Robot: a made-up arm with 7 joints. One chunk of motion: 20 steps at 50 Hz.
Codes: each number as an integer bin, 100 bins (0 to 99) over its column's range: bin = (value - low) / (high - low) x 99, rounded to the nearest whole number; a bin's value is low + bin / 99 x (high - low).
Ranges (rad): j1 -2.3..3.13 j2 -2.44..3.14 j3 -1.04..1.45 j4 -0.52..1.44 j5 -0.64..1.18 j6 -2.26..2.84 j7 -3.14..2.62
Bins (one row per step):
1: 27 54 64 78 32 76 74
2: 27 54 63 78 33 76 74
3: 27 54 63 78 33 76 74
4: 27 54 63 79 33 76 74
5: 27 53 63 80 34 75 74
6: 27 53 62 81 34 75 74
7: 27 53 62 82 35 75 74
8: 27 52 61 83 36 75 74
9: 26 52 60 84 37 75 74
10: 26 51 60 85 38 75 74
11: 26 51 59 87 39 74 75
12: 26 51 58 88 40 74 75
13: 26 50 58 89 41 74 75
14: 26 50 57 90 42 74 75
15: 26 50 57 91 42 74 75
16: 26 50 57 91 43 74 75
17: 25 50 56 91 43 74 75
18: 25 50 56 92 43 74 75
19: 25 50 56 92 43 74 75
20: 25 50 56 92 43 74 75
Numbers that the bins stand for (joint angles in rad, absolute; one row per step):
1: -0.8191 0.6036 0.5697 1.0242 -0.0517 1.6552 1.1655
2: -0.8191 0.6036 0.5445 1.0242 -0.0333 1.6552 1.1655
3: -0.8191 0.6036 0.5445 1.0242 -0.0333 1.6552 1.1655
4: -0.8191 0.6036 0.5445 1.0440 -0.0333 1.6552 1.1655
5: -0.8191 0.5473 0.5445 1.0638 -0.0149 1.6036 1.1655
6: -0.8191 0.5473 0.5194 1.0836 -0.0149 1.6036 1.1655
7: -0.8191 0.5473 0.5194 1.1034 0.0034 1.6036 1.1655
8: -0.8191 0.4909 0.4942 1.1232 0.0218 1.6036 1.1655
9: -0.8739 0.4909 0.4691 1.1430 0.0402 1.6036 1.1655
10: -0.8739 0.4345 0.4691 1.1628 0.0586 1.6036 1.1655
11: -0.8739 0.4345 0.4439 1.2024 0.0770 1.5521 1.2236
12: -0.8739 0.4345 0.4188 1.2222 0.0954 1.5521 1.2236
13: -0.8739 0.3782 0.4188 1.2420 0.1137 1.5521 1.2236
14: -0.8739 0.3782 0.3936 1.2618 0.1321 1.5521 1.2236
15: -0.8739 0.3782 0.3936 1.2816 0.1321 1.5521 1.2236
16: -0.8739 0.3782 0.3936 1.2816 0.1505 1.5521 1.2236
17: -0.9288 0.3782 0.3685 1.2816 0.1505 1.5521 1.2236
18: -0.9288 0.3782 0.3685 1.3014 0.1505 1.5521 1.2236
19: -0.9288 0.3782 0.3685 1.3014 0.1505 1.5521 1.2236
20: -0.9288 0.3782 0.3685 1.3014 0.1505 1.5521 1.2236

